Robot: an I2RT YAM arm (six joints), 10 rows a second.
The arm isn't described. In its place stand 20 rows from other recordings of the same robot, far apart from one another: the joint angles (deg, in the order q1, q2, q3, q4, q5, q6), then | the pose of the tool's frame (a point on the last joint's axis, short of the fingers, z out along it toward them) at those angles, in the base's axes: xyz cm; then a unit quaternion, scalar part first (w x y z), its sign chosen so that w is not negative.
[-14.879, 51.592, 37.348, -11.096, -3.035, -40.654] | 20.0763 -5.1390 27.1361 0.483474 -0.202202 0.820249 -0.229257
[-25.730, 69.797, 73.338, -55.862, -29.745, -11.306] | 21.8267 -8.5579 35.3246 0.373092 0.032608 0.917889 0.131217
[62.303, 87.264, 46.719, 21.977, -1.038, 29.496] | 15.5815 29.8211 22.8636 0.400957 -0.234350 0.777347 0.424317
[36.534, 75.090, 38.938, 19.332, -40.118, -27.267] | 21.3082 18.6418 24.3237 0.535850 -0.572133 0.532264 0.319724
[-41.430, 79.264, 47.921, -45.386, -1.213, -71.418] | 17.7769 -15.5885 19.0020 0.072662 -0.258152 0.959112 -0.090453
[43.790, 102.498, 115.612, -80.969, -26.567, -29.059] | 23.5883 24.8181 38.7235 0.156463 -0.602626 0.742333 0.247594
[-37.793, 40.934, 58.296, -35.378, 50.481, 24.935] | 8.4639 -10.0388 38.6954 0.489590 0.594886 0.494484 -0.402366
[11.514, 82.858, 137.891, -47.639, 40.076, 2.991] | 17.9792 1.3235 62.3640 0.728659 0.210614 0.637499 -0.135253
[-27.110, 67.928, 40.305, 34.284, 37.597, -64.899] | 22.7950 -14.1098 30.9575 0.337064 0.023935 0.673405 -0.657526
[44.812, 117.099, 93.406, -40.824, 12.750, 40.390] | 31.4488 30.1356 20.6868 0.234650 -0.012926 0.969567 0.068648
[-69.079, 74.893, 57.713, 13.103, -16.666, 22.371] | 12.0523 -28.6679 34.5648 0.661110 0.449493 0.576204 -0.169935
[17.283, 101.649, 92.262, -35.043, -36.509, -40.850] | 37.3821 13.8493 31.9467 0.419010 -0.531403 0.706359 0.207602
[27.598, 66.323, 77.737, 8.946, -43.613, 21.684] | 19.7597 13.1002 49.7290 0.604362 -0.331903 0.513704 0.510583
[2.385, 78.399, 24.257, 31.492, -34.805, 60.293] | 25.3258 3.0886 16.8936 0.322457 0.239324 0.775130 0.487769
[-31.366, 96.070, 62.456, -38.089, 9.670, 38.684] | 26.9622 -17.1362 18.6780 0.163416 0.575591 0.797917 -0.072934
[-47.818, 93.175, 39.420, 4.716, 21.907, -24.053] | 19.0279 -22.9762 13.4156 0.173671 0.254435 0.886327 -0.345724
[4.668, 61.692, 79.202, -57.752, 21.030, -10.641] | 19.2654 0.2913 40.7592 0.404451 -0.042718 0.894242 -0.186883
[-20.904, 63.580, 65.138, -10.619, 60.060, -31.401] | 20.9863 -11.3178 40.2115 0.336584 0.263205 0.685582 -0.589416
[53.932, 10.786, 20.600, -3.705, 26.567, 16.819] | 7.0030 6.9106 27.5052 0.679149 -0.045014 0.671105 0.293850
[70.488, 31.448, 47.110, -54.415, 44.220, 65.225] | 5.4159 7.8507 31.2858 0.465357 0.124246 0.841942 0.243185
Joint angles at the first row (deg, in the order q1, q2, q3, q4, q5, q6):
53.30 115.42 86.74 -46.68 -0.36 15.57
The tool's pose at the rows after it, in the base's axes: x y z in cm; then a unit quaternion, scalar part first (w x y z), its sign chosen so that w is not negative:
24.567 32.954 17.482 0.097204 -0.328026 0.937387 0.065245
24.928 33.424 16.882 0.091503 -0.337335 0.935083 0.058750
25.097 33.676 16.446 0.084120 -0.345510 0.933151 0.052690
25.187 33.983 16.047 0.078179 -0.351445 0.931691 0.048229
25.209 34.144 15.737 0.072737 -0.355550 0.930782 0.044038
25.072 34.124 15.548 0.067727 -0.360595 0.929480 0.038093
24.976 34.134 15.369 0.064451 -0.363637 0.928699 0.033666
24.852 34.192 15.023 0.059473 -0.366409 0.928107 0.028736
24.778 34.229 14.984 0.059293 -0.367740 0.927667 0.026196
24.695 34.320 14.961 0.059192 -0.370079 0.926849 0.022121
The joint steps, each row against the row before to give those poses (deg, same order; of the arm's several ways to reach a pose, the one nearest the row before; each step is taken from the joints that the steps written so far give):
0.00 2.14 1.86 -0.91 0.39 -0.85
0.00 1.99 1.70 -0.68 0.13 -1.11
0.02 1.33 1.14 -0.90 0.03 -0.94
0.15 1.22 1.05 -0.68 0.02 -0.55
0.11 0.81 0.61 -0.59 0.04 -0.37
0.16 0.24 0.00 -0.61 0.24 -0.46
0.13 0.24 0.00 -0.35 0.22 -0.24
0.19 0.48 0.00 -0.30 0.18 -0.13
0.13 0.07 0.02 -0.13 0.24 -0.05
0.20 0.17 0.24 -0.33 0.39 -0.11

